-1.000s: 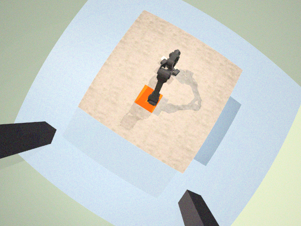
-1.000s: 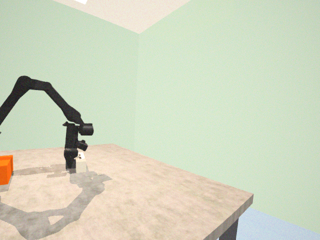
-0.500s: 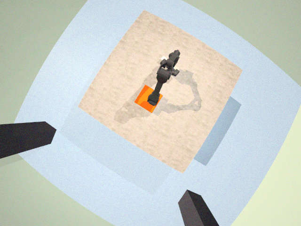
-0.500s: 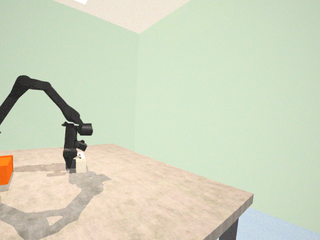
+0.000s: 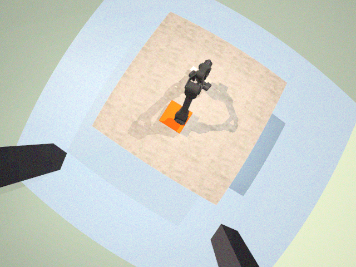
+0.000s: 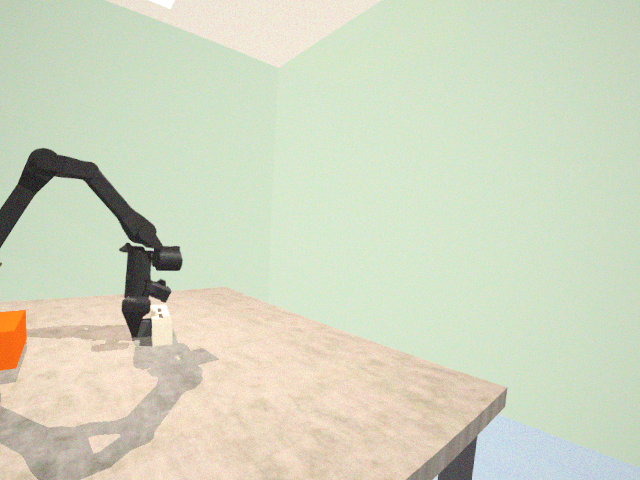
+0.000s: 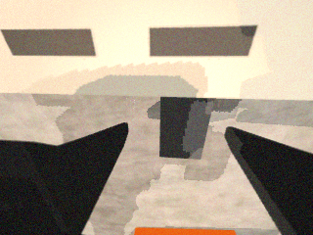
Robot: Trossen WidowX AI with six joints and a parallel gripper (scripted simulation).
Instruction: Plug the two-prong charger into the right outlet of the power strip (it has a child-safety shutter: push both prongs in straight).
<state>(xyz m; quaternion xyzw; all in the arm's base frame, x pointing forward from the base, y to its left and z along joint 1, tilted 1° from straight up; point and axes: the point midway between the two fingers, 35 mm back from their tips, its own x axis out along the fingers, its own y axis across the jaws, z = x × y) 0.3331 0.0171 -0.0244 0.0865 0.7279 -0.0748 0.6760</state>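
Now: the charger 3 cm ahead of my gripper tip, 1 cm to the right of it and 1 cm above it.
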